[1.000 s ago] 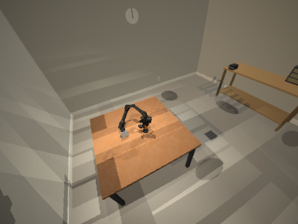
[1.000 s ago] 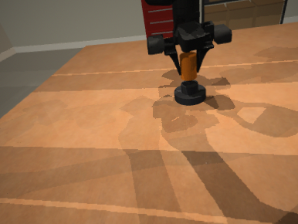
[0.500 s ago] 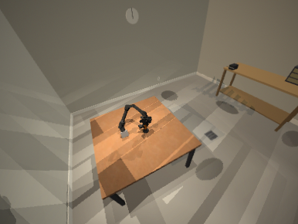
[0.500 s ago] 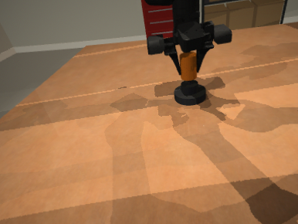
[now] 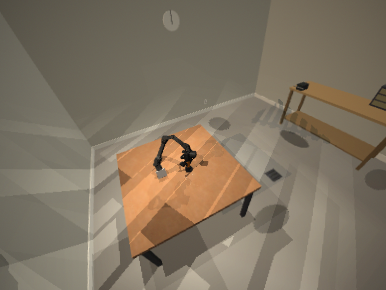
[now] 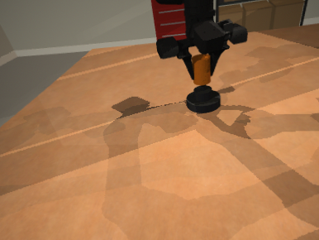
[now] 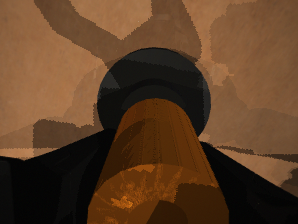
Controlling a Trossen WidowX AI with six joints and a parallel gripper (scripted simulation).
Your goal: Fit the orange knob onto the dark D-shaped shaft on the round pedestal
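Now: the orange knob 20 mm above my gripper tip. Also, from my gripper tip: dark round pedestal (40 mm below).
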